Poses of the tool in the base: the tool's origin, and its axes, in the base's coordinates. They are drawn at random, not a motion.
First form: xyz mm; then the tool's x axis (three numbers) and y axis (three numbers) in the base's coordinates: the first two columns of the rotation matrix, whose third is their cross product.
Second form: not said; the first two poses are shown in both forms.
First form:
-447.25, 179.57, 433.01, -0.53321, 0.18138, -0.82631, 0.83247, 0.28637, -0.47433
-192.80, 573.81, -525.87, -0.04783, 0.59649, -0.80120, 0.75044, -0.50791, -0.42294
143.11, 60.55, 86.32, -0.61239, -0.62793, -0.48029, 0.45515, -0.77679, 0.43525
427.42, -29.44, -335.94, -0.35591, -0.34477, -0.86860, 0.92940, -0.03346, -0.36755
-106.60, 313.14, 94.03, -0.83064, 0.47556, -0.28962, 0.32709, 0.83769, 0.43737
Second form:
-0.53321, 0.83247, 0.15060, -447.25; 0.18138, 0.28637, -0.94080, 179.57; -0.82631, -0.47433, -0.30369, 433.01; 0, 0, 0, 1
-0.04783, 0.75044, -0.65922, -192.80; 0.59649, -0.50791, -0.62148, 573.81; -0.80120, -0.42294, -0.42334, -525.87; 0, 0, 0, 1
-0.61239, 0.45515, -0.64639, 143.11; -0.62793, -0.77679, 0.04794, 60.55; -0.48029, 0.43525, 0.76150, 86.32; 0, 0, 0, 1
-0.35591, 0.92940, 0.09766, 427.42; -0.34477, -0.03346, -0.93809, -29.44; -0.86860, -0.36755, 0.33234, -335.94; 0, 0, 0, 1
-0.83064, 0.32709, 0.45061, -106.60; 0.47556, 0.83769, 0.26857, 313.14; -0.28962, 0.43737, -0.85137, 94.03; 0, 0, 0, 1

